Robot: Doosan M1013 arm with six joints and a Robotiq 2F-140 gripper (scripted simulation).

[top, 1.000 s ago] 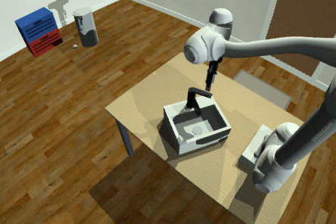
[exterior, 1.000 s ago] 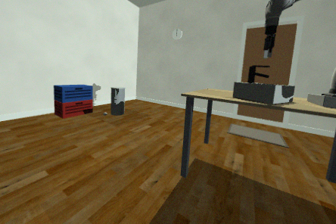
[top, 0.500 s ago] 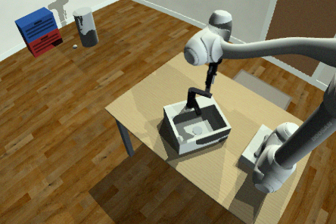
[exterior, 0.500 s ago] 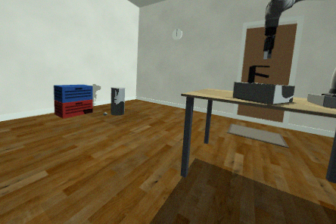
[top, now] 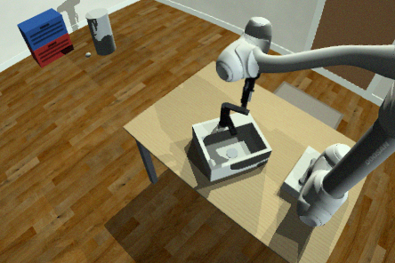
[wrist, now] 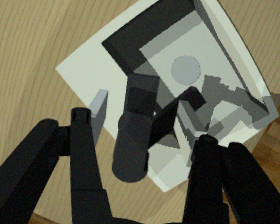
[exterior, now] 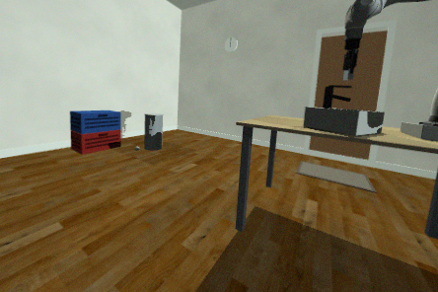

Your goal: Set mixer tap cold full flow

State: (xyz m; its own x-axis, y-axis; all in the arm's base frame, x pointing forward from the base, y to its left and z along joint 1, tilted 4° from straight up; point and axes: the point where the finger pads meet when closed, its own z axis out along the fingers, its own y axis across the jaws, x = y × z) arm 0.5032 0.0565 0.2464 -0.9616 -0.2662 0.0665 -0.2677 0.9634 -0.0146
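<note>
Right now the lever is 4 cm ahead of my hand, 1 cm to the left of it and 7 cm below it. Round my hand: white sink basin 1 cm behind, 8 cm to the left, 30 cm below.
</note>
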